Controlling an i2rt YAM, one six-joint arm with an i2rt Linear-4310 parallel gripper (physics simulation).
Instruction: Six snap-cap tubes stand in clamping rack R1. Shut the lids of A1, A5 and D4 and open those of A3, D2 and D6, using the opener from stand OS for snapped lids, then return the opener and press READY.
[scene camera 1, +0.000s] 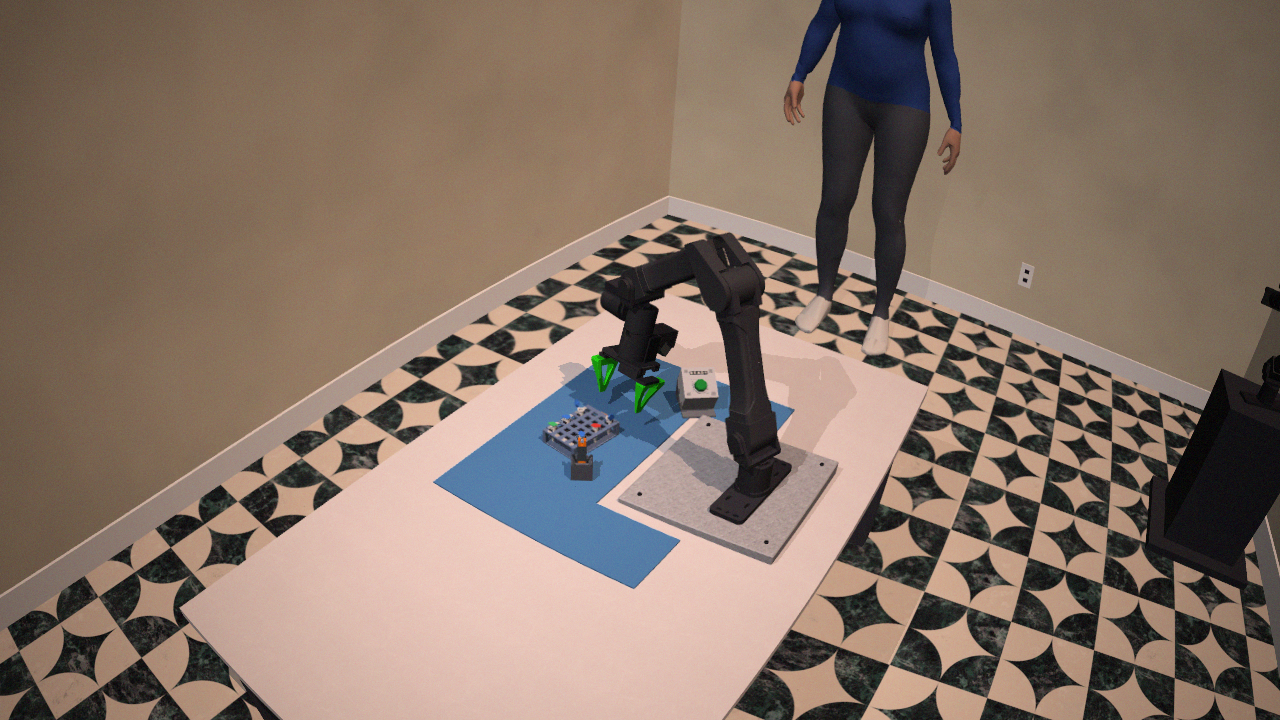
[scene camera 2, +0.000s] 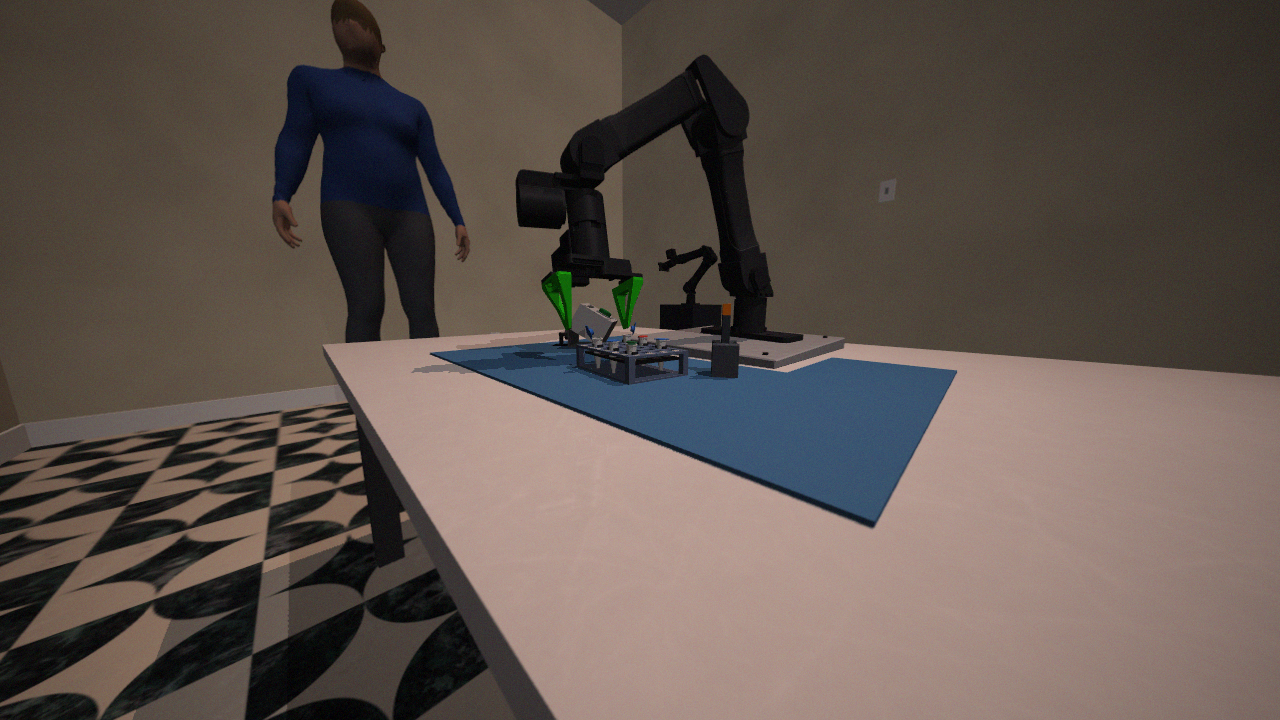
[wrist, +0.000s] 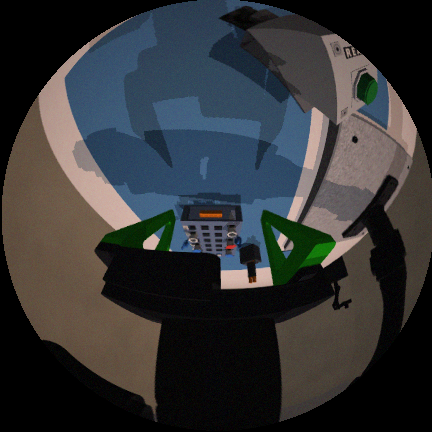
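Seen in the pictures: gripper, fingertip midpoint: (scene camera 1: 619, 401) (scene camera 2: 598, 329) (wrist: 217, 214); arm's base, link origin: (scene camera 1: 752, 490) (scene camera 2: 748, 335) (wrist: 370, 209).
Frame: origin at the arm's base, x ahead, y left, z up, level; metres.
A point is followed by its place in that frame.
My gripper (scene camera 1: 620, 400) @(x 0.338, y -0.043, z 0.028 m) (scene camera 2: 597, 327) @(x 0.338, y -0.043, z 0.028 m) (wrist: 217, 214) @(x 0.338, y -0.043, z 0.028 m), with green fingers, is wide open and empty, above the mat on the READY box side of rack R1. The grey rack R1 (scene camera 2: 629, 368) @(x 0.405, y 0.112, z -0.001 m) (wrist: 189, 215) @(x 0.392, y 0.009, z -0.017 m) holds small tubes. Two blue lids (scene camera 2: 589, 331) @(x 0.397, y 0.023, z 0.032 m) (scene camera 2: 633, 328) @(x 0.319, y 0.016, z 0.031 m) stand raised; a red lid (scene camera 1: 596, 426) @(x 0.324, y 0.047, z 0.023 m) (wrist: 230, 247) @(x 0.327, y 0.047, z 0.024 m) and a green lid (scene camera 1: 552, 424) @(x 0.390, y 0.101, z 0.025 m) also show. Other lid states are too small to tell. The opener (scene camera 1: 581, 441) @(x 0.282, y 0.149, z 0.066 m) (scene camera 2: 725, 313) @(x 0.288, y 0.147, z 0.055 m) (wrist: 252, 272) @(x 0.281, y 0.137, z 0.046 m), orange-tipped, stands upright in dark stand OS (scene camera 1: 581, 470) @(x 0.273, y 0.156, z 0.005 m) (scene camera 2: 725, 360) @(x 0.298, y 0.157, z 0.001 m) (wrist: 250, 254) @(x 0.283, y 0.126, z 0.007 m). The READY button (scene camera 1: 700, 385) @(x 0.232, y -0.172, z 0.049 m) (wrist: 367, 89) is green.
The READY box (scene camera 1: 697, 404) @(x 0.232, y -0.170, z 0.004 m) (scene camera 2: 586, 320) @(x 0.279, y -0.172, z 0.033 m) (wrist: 300, 65) stands near the gripper, towards the arm's base plate (scene camera 1: 671, 490) @(x 0.122, y 0.086, z -0.006 m) (scene camera 2: 810, 347) @(x 0.045, y 0.145, z -0.006 m) (wrist: 350, 160) @(x 0.169, y -0.099, z -0.002 m). Rack and stand are on the blue mat (scene camera 1: 510, 474) @(x 0.383, y 0.234, z -0.019 m) (scene camera 2: 760, 420) @(x 0.402, y 0.263, z -0.019 m) (wrist: 180, 60) @(x 0.354, y -0.191, z -0.019 m). A person (scene camera 1: 881, 53) (scene camera 2: 366, 134) stands beyond the table.
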